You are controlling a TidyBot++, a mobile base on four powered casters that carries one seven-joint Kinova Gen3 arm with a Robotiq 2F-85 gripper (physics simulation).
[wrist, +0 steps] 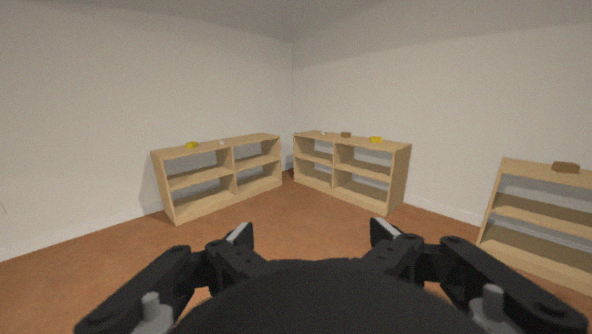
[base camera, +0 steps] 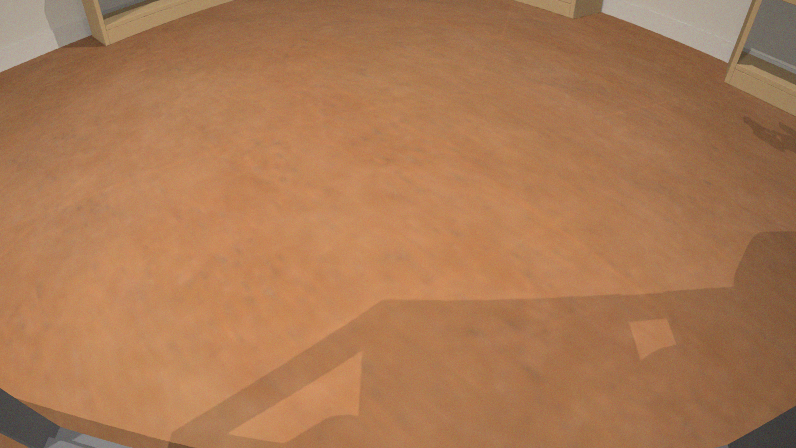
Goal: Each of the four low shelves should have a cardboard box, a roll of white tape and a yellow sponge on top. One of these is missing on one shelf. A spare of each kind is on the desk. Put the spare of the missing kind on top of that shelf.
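Places are measured from the arm's base along level axes (x ahead, y left, z up), in millimetres.
Pixels of known places: gripper, between the fingertips: [wrist: 311, 233].
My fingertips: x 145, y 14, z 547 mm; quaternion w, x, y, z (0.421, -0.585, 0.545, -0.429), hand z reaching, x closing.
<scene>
Behind a point stands the place of what it marks.
In the wrist view my gripper [wrist: 311, 233] {z 547, x 145, y 14 mm} is open and empty, its fingers wide apart above the floor and away from the shelves. The left low shelf [wrist: 166, 192] {z -88, x 1494, y 1206 mm} [base camera: 161, 21] {z -383, x 1655, y 1002 mm} has a yellow sponge [wrist: 191, 145] {z 243, x 1783, y 1086 mm} and a small white tape roll [wrist: 221, 143] {z 219, x 1968, y 886 mm} on top; no cardboard box shows on it. The middle low shelf [wrist: 398, 175] {z -34, x 1787, y -756 mm} [base camera: 585, 6] {z -349, x 1779, y -748 mm} has a white tape roll [wrist: 323, 133] {z 226, x 2443, y -128 mm}, a brown box [wrist: 345, 134] {z 250, x 2238, y -346 mm} and a yellow sponge [wrist: 375, 139] {z 242, x 2010, y -592 mm} on top. The right low shelf [wrist: 525, 169] {z 214, x 1248, y -1282 mm} [base camera: 763, 89] {z -360, x 1157, y -1226 mm} is cut off by the view edge; a brown box [wrist: 565, 167] {z 246, x 1194, y -1456 mm} stands on it. The desk does not show.
The left and middle shelves nearly meet at the room corner. White walls [wrist: 450, 90] {z 673, x 1835, y -1095 mm} rise behind the shelves. The brown floor [base camera: 356, 166] {z -397, x 593, y 60 mm} [wrist: 310, 200] {z -396, x 1987, y 18 mm} stretches before them. A shadow of the robot falls across its near right part in the base view.
</scene>
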